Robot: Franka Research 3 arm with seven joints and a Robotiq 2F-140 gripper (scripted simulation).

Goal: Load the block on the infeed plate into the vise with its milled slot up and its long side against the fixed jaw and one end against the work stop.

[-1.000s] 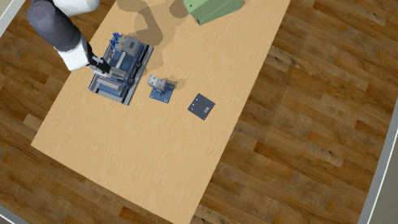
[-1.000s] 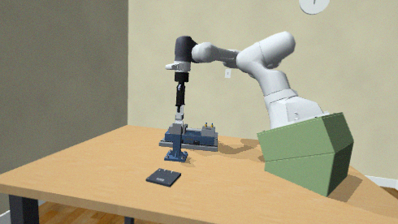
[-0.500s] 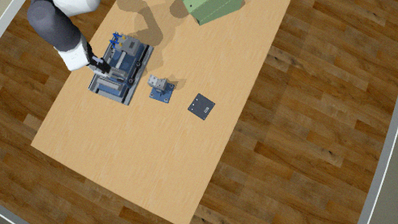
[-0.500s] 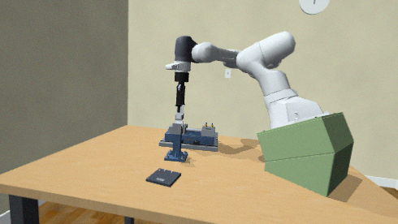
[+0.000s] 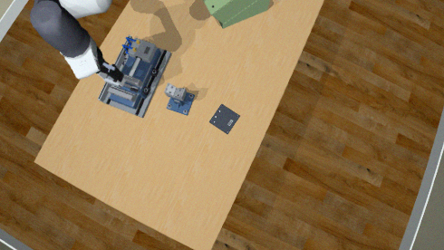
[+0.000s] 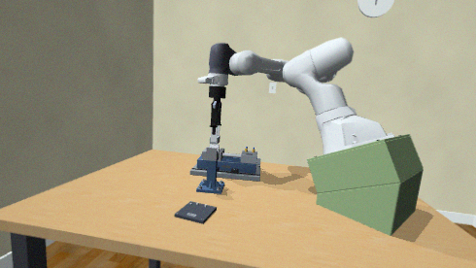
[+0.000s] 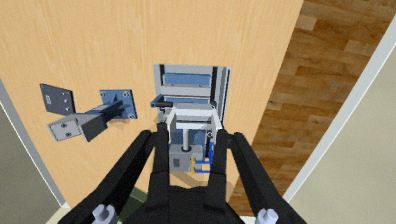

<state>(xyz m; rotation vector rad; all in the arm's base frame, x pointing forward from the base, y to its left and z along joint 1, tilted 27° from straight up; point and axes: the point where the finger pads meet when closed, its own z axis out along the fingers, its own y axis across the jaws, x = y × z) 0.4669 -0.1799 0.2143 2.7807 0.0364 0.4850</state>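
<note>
Right now the grey part is 2 cm below my hand. Also, from my hand: vise (13 cm below, 7 cm behind, 2 cm to the left); then dark work stop rod (8 cm below, 7 cm to the left); then grey air cylinder (16 cm behind, 9 cm below, 3 cm to the left).
</note>
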